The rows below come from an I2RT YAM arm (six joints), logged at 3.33 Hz.
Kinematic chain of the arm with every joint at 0, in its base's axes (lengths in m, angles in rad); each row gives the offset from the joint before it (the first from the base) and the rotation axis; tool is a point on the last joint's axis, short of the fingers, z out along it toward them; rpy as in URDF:
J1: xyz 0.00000 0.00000 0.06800 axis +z
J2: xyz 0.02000 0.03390 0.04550 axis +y
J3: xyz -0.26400 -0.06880 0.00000 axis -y
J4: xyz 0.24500 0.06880 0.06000 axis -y
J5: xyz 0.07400 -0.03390 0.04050 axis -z
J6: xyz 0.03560 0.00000 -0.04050 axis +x
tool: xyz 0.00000 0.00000 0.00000 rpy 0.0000 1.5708 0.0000
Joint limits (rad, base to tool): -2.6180..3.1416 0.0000..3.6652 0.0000..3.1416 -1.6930..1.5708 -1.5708..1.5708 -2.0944..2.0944
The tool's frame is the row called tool.
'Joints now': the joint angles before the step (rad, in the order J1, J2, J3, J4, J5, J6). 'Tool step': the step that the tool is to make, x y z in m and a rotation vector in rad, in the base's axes. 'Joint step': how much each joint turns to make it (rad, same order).
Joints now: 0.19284 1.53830 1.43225 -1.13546 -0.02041 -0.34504
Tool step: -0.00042 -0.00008 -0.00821 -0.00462 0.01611 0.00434
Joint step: 0.00001 0.00154 -0.02898 0.01372 0.00001 -0.00457
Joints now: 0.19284 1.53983 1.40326 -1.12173 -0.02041 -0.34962
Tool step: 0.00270 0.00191 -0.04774 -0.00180 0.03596 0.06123
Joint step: 0.00190 0.02439 -0.16102 0.14803 -0.02212 -0.05531
